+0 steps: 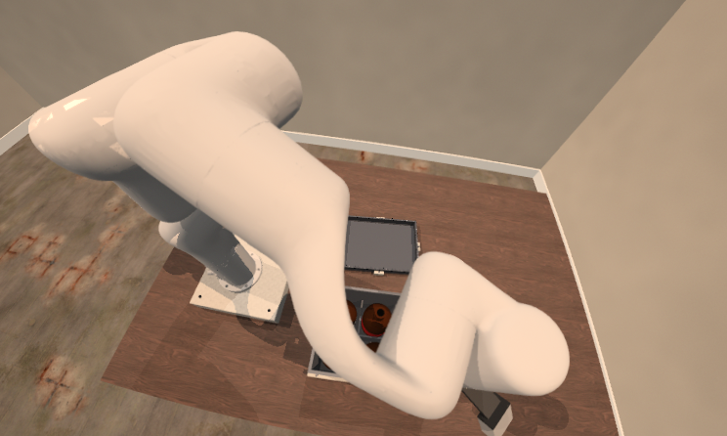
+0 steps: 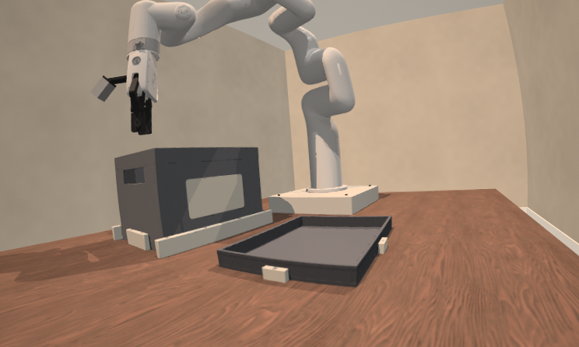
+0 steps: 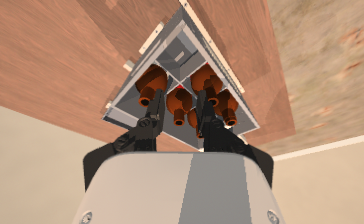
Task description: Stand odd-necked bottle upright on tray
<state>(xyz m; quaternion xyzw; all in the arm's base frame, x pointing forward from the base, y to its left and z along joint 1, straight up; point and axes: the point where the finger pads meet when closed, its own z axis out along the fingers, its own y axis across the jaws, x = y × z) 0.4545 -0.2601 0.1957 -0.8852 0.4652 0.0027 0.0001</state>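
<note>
The brown bottle is 150 mm below my hand, 100 mm to the left of it and 70 mm behind it. Also, from my hand: dark tray 350 mm to the left, 230 mm below, 30 mm behind; then dark grey crate 160 mm below, 80 mm behind, 60 mm to the left.
</note>
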